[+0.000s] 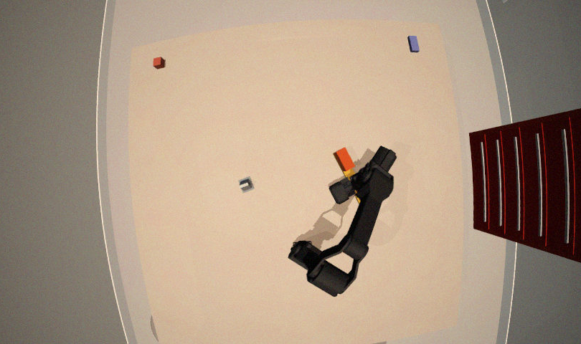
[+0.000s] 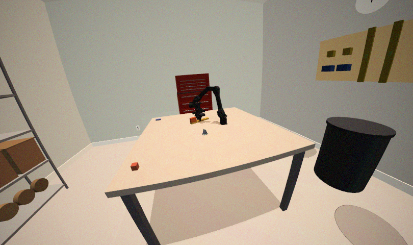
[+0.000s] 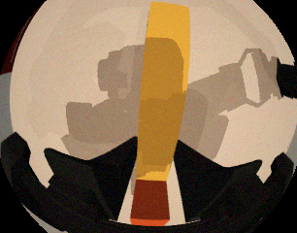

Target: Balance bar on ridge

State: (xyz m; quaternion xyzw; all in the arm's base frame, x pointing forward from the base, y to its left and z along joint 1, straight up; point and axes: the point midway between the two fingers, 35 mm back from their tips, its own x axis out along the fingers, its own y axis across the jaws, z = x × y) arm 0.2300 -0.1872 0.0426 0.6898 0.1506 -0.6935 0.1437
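The ridge is 10 mm ahead of my gripper tip, 360 mm to the left of it and 40 mm above it. The rest, counted from my gripper tip: small red cube: 510 mm ahead, 690 mm to the left, 10 mm above; then blue block: 510 mm ahead, 310 mm to the right.
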